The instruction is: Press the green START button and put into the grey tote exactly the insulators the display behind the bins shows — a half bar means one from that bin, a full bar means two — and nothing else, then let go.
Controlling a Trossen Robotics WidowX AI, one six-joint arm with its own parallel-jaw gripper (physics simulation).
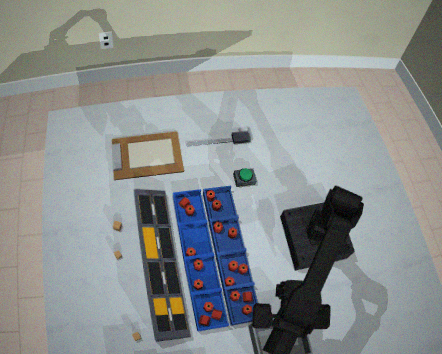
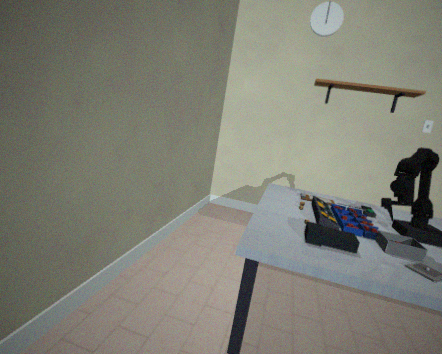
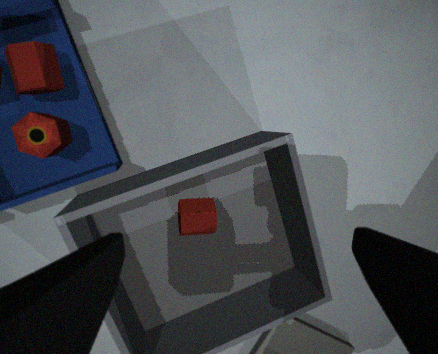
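A red insulator (image 3: 197,216) lies on its side on the floor of the grey tote (image 3: 240,310) (image 2: 407,248). My gripper (image 3: 239,241) (image 1: 292,320) is open and empty above the tote, its fingers wide apart on either side of the insulator. The green START button (image 1: 245,175) stands on its dark base beyond the bins. The display (image 1: 155,278) shows one full yellow bar at left in its second cell and two half bars in its nearest cell; its other bars are dark. Blue bins (image 1: 192,235) (image 3: 90,175) in two columns hold red insulators, some upright, some lying.
A wooden frame with a pale sheet (image 1: 150,152) and a dark block with a grey strip (image 1: 241,137) lie at the back. Small tan cubes (image 1: 117,225) lie left of the display. A long black box (image 2: 331,237) and a flat grey-brown plate (image 2: 427,271) are near the table's front edge.
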